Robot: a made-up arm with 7 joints. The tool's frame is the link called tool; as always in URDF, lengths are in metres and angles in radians. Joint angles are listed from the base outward.
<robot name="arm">
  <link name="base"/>
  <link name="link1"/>
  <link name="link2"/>
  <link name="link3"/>
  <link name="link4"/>
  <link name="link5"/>
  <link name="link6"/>
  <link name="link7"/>
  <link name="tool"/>
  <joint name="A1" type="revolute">
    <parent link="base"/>
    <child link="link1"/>
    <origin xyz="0 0 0.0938" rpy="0 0 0"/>
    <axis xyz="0 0 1"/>
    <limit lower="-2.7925" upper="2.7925"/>
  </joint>
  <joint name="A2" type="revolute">
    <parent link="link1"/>
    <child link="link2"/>
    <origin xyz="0 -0.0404 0.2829" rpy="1.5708 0 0"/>
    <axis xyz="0 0 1"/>
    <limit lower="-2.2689" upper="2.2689"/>
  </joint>
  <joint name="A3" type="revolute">
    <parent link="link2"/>
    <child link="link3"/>
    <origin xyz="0 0.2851 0.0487" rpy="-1.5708 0 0"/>
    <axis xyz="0 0 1"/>
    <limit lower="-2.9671" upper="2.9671"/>
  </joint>
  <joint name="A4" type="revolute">
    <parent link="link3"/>
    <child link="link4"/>
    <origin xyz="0.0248 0.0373 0.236" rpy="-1.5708 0 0"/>
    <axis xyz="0 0 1"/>
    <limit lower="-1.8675" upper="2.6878"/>
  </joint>
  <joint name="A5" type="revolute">
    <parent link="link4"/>
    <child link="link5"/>
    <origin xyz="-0.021 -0.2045 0.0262" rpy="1.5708 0 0"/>
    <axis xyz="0 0 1"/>
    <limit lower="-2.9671" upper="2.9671"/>
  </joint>
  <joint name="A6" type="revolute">
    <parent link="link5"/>
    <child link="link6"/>
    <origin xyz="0 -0.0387 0.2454" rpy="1.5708 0 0"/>
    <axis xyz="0 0 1"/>
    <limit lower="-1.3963" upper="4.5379"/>
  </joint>
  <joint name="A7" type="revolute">
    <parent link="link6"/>
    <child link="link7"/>
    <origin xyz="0.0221 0.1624 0.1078" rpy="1.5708 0 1.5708"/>
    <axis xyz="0 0 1"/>
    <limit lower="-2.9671" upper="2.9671"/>
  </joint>
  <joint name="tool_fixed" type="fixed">
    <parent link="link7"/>
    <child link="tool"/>
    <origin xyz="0 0 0" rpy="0 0 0"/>
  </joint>
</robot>
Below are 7 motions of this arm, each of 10 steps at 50 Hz.
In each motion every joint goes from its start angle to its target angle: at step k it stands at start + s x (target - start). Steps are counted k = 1, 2, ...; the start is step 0. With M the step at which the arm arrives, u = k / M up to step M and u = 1 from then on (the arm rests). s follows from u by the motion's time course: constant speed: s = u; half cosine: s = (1 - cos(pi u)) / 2; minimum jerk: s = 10 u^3 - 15 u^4 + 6 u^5.
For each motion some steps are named. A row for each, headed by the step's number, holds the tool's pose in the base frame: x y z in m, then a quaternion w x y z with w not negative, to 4 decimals.
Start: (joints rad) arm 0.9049 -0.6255 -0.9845 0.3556 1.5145 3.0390 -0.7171
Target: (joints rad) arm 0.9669 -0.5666 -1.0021 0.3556 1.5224 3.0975 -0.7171
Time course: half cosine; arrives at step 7
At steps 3, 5, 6, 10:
3: 0.5522 0.2717 0.9096 0.0759 0.0197 0.4709 -0.8787
5: 0.5370 0.2770 0.9211 0.0851 0.0300 0.4870 -0.8687
6: 0.5320 0.2786 0.9248 0.0881 0.0332 0.4924 -0.8653
10: 0.5302 0.2791 0.9262 0.0891 0.0344 0.4943 -0.8640

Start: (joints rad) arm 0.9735 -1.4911 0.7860 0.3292 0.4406 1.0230 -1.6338
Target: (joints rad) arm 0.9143 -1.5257 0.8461 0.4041 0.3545 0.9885 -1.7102
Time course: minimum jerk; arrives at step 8
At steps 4, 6, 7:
4: 0.6831 0.8364 0.2538 0.3911 -0.4177 -0.7016 -0.4247
6: 0.6890 0.8279 0.2334 0.3867 -0.4080 -0.7157 -0.4145
7: 0.6902 0.8260 0.2290 0.3858 -0.4058 -0.7187 -0.4123

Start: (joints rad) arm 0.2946 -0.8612 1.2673 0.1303 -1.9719 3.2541 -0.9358
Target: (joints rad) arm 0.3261 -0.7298 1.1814 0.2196 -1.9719 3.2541 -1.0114
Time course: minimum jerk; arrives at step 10
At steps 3, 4, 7, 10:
3: 0.5345 0.0263 1.0364 0.3069 -0.5205 0.0641 0.7943
4: 0.5213 0.0310 1.0472 0.3065 -0.5312 0.0615 0.7875
7: 0.4756 0.0454 1.0811 0.3058 -0.5661 0.0527 0.7637
10: 0.4609 0.0494 1.0909 0.3057 -0.5767 0.0499 0.7560

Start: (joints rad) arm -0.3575 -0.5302 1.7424 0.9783 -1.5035 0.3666 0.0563
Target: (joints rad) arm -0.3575 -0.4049 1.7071 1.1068 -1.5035 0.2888 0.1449
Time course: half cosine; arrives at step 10
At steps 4, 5, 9, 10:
4: 0.4221 0.2147 1.3202 0.1637 0.7339 0.3378 0.5661
5: 0.4074 0.2314 1.3173 0.1732 0.7326 0.3393 0.5641
9: 0.3633 0.2811 1.3042 0.2035 0.7282 0.3420 0.5580
10: 0.3611 0.2836 1.3034 0.2051 0.7280 0.3421 0.5577

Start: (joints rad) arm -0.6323 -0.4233 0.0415 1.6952 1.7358 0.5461 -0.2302
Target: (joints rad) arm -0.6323 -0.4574 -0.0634 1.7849 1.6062 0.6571 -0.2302
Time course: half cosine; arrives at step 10
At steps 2, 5, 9, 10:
2: 0.5140 -0.4394 0.4095 0.5939 -0.5611 0.5150 -0.2592
5: 0.4770 -0.4620 0.3878 0.5519 -0.5717 0.5508 -0.2554
9: 0.4321 -0.4855 0.3664 0.5011 -0.5825 0.5896 -0.2488
10: 0.4297 -0.4866 0.3654 0.4984 -0.5830 0.5915 -0.2484

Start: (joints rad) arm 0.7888 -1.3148 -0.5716 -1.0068 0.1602 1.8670 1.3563
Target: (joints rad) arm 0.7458 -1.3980 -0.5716 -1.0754 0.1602 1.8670 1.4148
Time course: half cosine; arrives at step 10
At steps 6, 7, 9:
6: 0.3287 0.3801 0.8994 0.8586 -0.1068 -0.2297 -0.4456
7: 0.3320 0.3796 0.8933 0.8603 -0.1096 -0.2291 -0.4420
9: 0.3362 0.3788 0.8854 0.8624 -0.1133 -0.2282 -0.4374

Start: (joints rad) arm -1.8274 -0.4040 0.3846 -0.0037 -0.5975 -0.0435 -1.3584
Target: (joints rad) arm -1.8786 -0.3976 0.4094 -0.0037 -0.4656 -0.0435 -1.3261
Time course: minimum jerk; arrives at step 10
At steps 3, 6, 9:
3: -0.2840 -0.3626 1.4264 0.5301 0.8042 -0.2535 -0.0890
6: -0.2952 -0.3617 1.4234 0.5336 0.8061 -0.2490 -0.0583
9: -0.3016 -0.3611 1.4217 0.5355 0.8069 -0.2462 -0.0400

